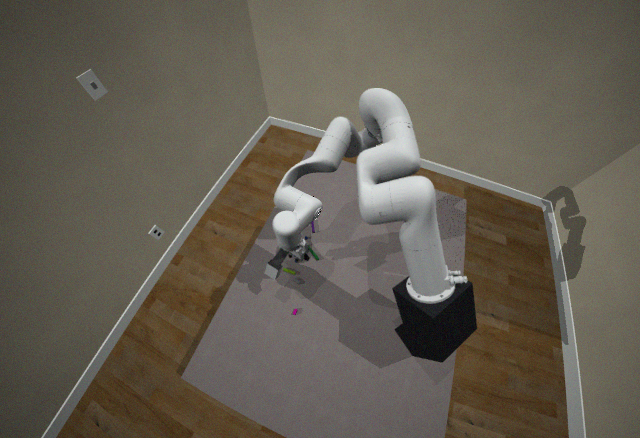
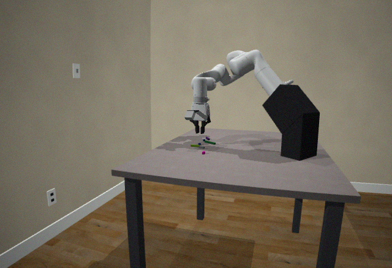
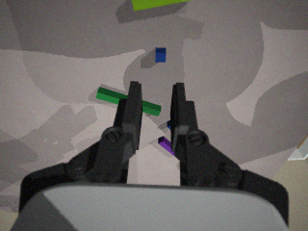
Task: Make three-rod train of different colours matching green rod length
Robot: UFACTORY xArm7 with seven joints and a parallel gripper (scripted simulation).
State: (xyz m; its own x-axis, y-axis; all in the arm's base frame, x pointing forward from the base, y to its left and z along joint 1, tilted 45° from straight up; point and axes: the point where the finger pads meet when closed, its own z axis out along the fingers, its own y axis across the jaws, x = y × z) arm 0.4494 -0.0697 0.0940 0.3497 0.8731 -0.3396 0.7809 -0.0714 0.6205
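The lime rod is 8 cm below my hand, 4 cm to the left of it and 2 cm ahead of it. The rest, counted from my hand: grey rod: 8 cm to the left, 8 cm below, 1 cm behind; then green rod: 8 cm below, 6 cm behind, 4 cm to the right; then purple rod: 16 cm to the right, 8 cm below, 4 cm behind.
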